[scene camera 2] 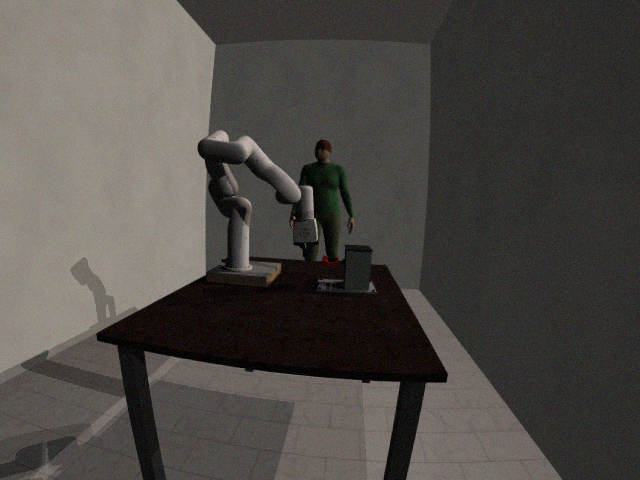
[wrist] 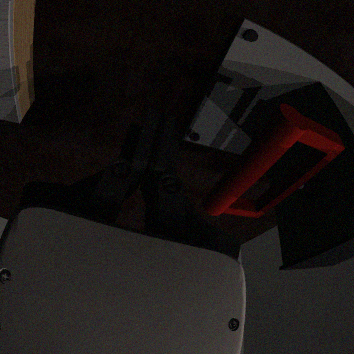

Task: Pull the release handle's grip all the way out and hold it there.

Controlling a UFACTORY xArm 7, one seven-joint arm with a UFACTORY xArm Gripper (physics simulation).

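The release handle's red grip (scene camera 2: 330, 259) (wrist: 257, 170) is a rectangular loop with a thick round bar. It stands beside the tall dark grey housing (scene camera 2: 357, 268) (wrist: 317, 215), close to its face in the wrist view. A tiny light spot shows by the loop's inner side; the rod is otherwise not visible. My gripper (scene camera 2: 305, 249) (wrist: 155, 126) is shut with nothing between its dark fingers. In the wrist view the fingers are left of the red bar, apart from it. In the scene view the gripper is left of the grip.
The housing stands on a light metal base plate (scene camera 2: 336, 290) (wrist: 270, 52) with bolt holes, on the dark table (scene camera 2: 279, 330). The arm's wood-edged base block (scene camera 2: 242, 277) (wrist: 22, 55) is at the left. A person in green (scene camera 2: 324, 188) stands behind the table.
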